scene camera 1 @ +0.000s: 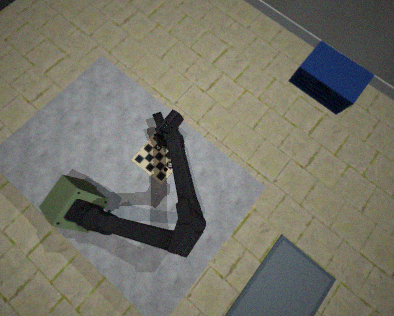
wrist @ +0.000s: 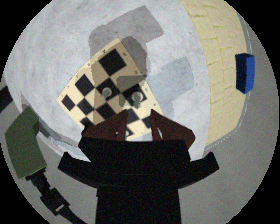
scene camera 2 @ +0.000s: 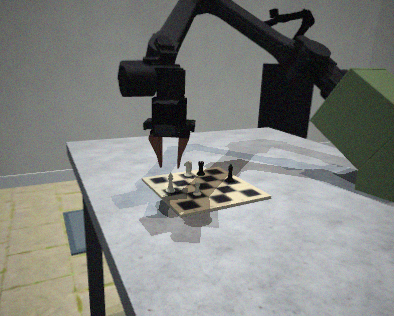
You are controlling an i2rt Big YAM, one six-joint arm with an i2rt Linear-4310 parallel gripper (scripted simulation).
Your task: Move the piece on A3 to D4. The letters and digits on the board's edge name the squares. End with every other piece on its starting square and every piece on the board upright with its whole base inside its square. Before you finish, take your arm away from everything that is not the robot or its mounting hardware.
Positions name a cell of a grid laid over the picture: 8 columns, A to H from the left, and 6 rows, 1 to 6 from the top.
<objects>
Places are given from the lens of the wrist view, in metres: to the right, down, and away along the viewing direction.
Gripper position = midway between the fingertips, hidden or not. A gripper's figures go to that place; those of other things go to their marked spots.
my gripper (wrist: D4): 0.00, 0.00, 0.13
chessboard (wrist: D2): -0.04, -0.08, 0.14
</objects>
